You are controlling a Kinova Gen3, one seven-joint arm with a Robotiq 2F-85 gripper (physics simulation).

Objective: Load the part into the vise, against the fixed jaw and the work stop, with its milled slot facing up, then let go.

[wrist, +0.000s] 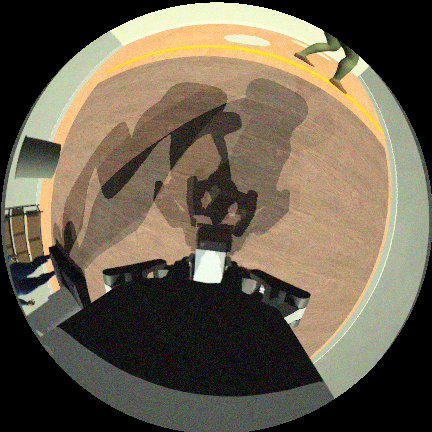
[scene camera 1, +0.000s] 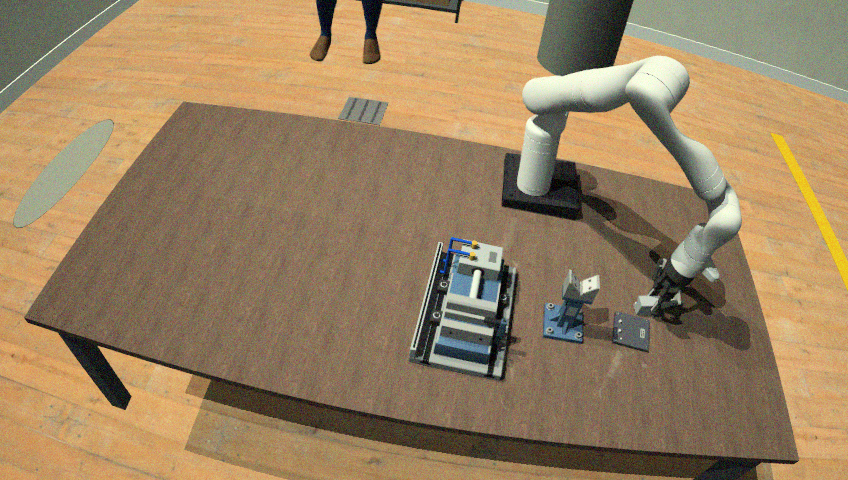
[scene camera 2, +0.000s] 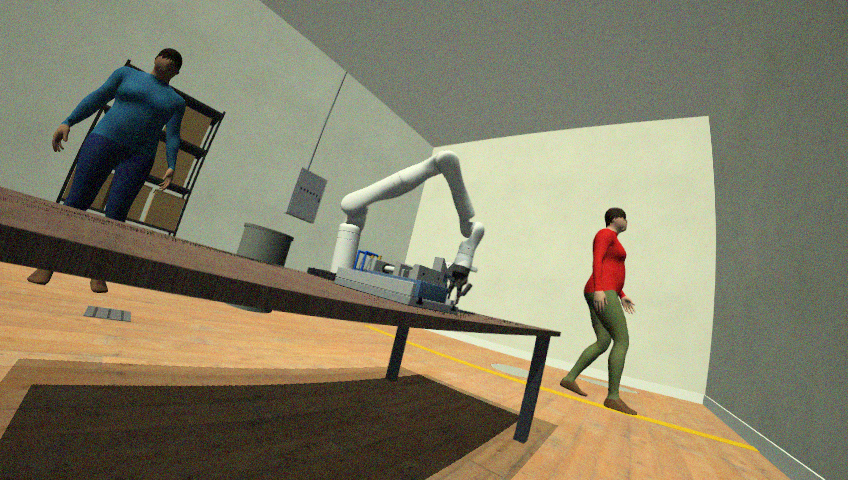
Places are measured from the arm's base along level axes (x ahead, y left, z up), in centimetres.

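Pixels of known places: gripper, fingertip midpoint: (wrist: 209,262) (scene camera 1: 651,304) (scene camera 2: 450,303); arm's base at its link origin: (wrist: 73,300) (scene camera 1: 533,184).
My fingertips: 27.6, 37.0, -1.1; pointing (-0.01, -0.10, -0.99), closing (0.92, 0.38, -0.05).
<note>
Ahead of a thing's pixels: the offset from my fingertips to its top centre, as dx, dy, dz. "spot": to the spot under its first point.
The part, a light grey block {+0.4, -0.9, +1.6} (scene camera 1: 645,305) (wrist: 210,266), is at the right of the table, beside the dark plate. My gripper (scene camera 1: 658,306) (scene camera 2: 457,295) (wrist: 209,262) is low over the table and shut on the part, with a finger on each side of it in the wrist view. The part's milled slot cannot be made out. The vise {+18.3, -42.2, +7.8} (scene camera 1: 462,350) (scene camera 2: 377,283) stands to the left in scene camera 1, with a gap between its grey jaws. The work stop is too small to tell for sure. The part is not clearly visible in scene camera 2.
A blue-based stand (scene camera 1: 553,333) with an angled grey V-shaped top stands between the vise and my gripper. A dark flat plate {+8.6, -4.0, -1.3} (scene camera 1: 630,333) lies just in front of the part. Blue hoses {spot: +11.6, -49.4, +8.9} (scene camera 1: 450,249) rise at the vise's back. A person in red (scene camera 2: 609,261) is beyond the table.
</note>
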